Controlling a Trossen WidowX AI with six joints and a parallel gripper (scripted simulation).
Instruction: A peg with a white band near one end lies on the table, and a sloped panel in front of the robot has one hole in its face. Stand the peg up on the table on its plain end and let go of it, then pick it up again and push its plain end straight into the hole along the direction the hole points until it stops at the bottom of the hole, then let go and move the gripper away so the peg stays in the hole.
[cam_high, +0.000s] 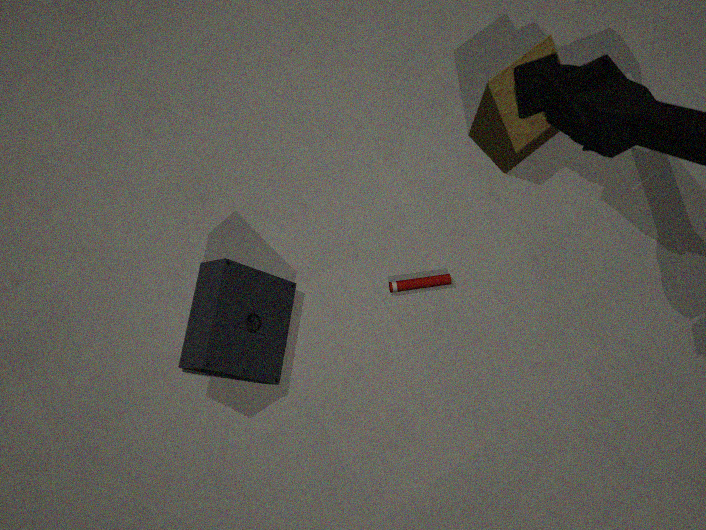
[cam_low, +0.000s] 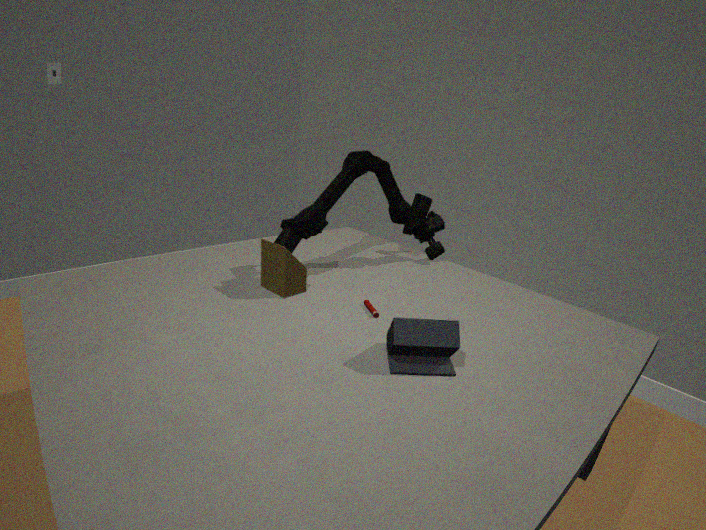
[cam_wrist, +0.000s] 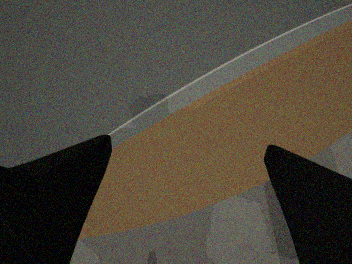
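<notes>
My gripper tip is 320 mm short of the peg, 530 mm to the left of it and 30 mm above it. Round my gripper tip: dark sloped panel (530 mm ahead, 580 mm to the right).
</notes>
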